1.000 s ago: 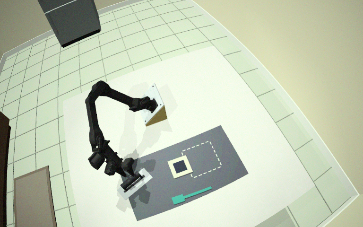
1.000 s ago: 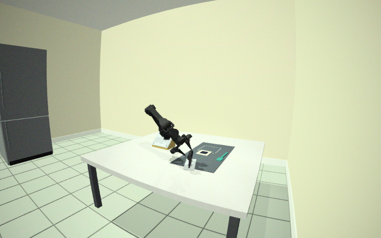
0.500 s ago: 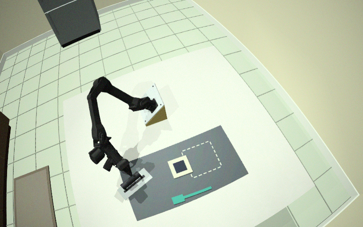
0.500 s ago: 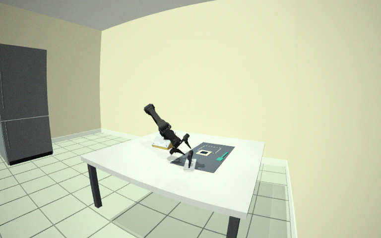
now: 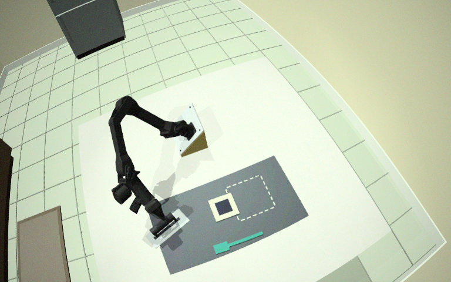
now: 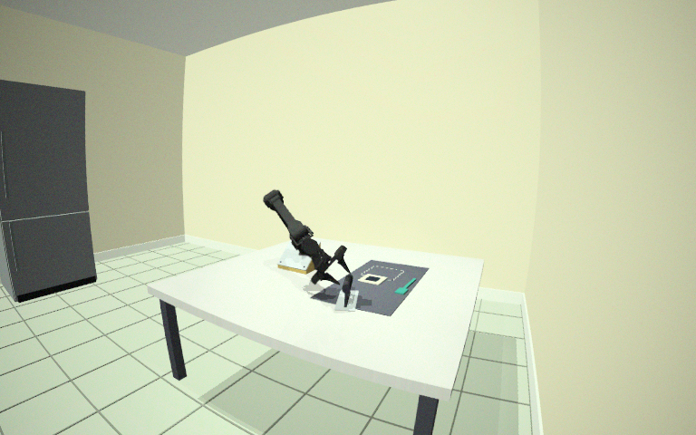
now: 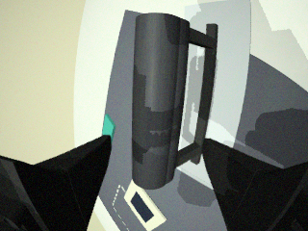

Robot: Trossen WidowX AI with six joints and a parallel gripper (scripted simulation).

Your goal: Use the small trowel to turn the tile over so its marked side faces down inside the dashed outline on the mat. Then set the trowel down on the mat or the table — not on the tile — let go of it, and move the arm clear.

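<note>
Right now the tile is 4 cm ahead of my gripper tip, 25 cm to the left of it and 8 cm below it. The rest, counted from my gripper tip: grey mat: 7 cm ahead, 24 cm to the left, 10 cm below; teal flat tool: 20 cm ahead, 21 cm to the left, 8 cm below.
</note>
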